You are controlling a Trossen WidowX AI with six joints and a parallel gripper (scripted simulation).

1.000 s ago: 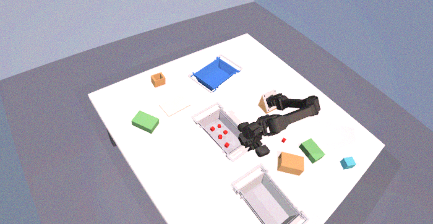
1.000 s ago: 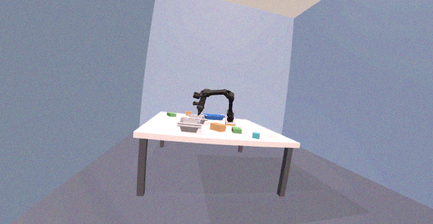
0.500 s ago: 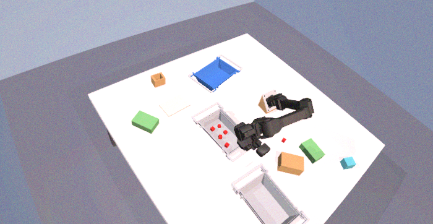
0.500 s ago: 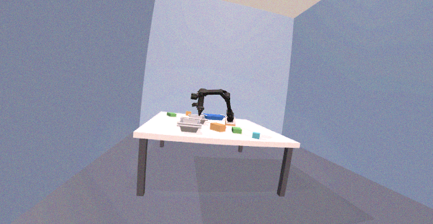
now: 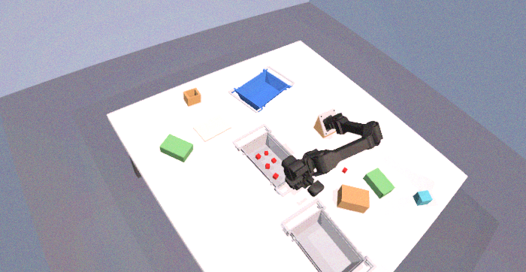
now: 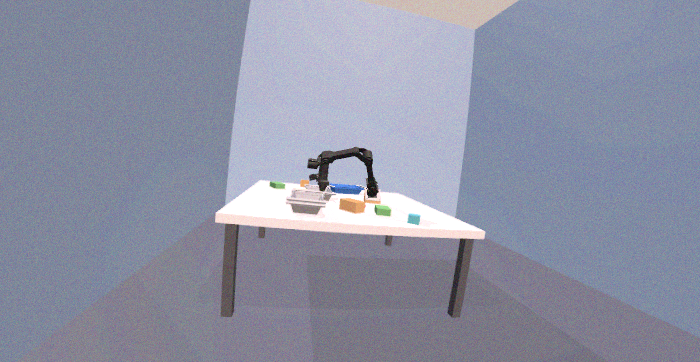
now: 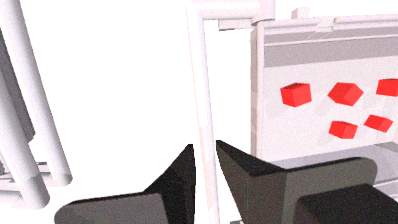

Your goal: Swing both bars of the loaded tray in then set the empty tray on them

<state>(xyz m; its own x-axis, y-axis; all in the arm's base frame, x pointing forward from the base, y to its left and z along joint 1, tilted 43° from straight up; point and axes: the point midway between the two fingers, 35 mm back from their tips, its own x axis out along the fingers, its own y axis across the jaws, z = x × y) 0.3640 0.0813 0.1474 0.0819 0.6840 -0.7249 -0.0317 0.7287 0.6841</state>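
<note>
My gripper tip is now 530 mm to the left of the blue tray and 240 mm past it. Round my gripper tip: cyan cube: 450 mm behind, 390 mm to the left, 20 mm below; then flat sheet: 470 mm to the right, 100 mm ahead, 40 mm below; then orange box: 180 mm to the left, 170 mm behind, 20 mm below.
</note>
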